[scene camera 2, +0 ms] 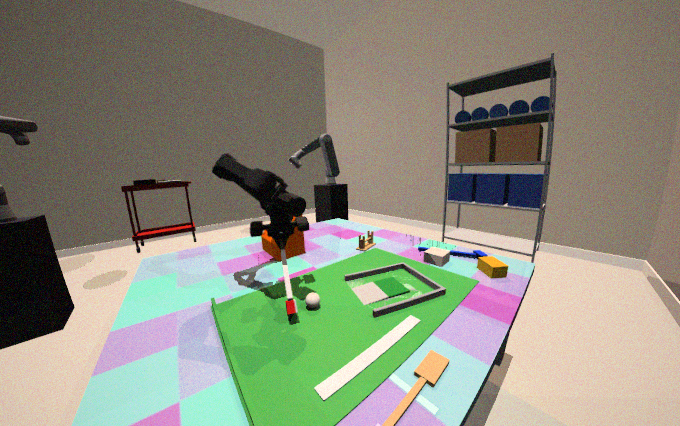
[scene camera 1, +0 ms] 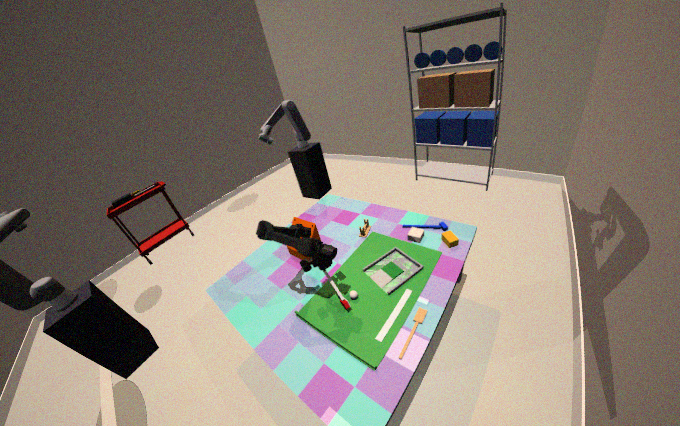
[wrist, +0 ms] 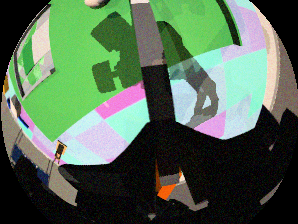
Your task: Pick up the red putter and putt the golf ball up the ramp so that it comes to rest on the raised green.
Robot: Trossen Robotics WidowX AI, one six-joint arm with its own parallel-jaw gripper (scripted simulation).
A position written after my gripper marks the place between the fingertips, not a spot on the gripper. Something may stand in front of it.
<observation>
My gripper [scene camera 2: 281, 247] holds a red putter. Further things: a green mat [scene camera 2: 282, 357].
My gripper also shows in the wrist view [wrist: 158, 125]. The green mat also shows in scene camera 1 [scene camera 1: 357, 326] and in the wrist view [wrist: 96, 56].
</observation>
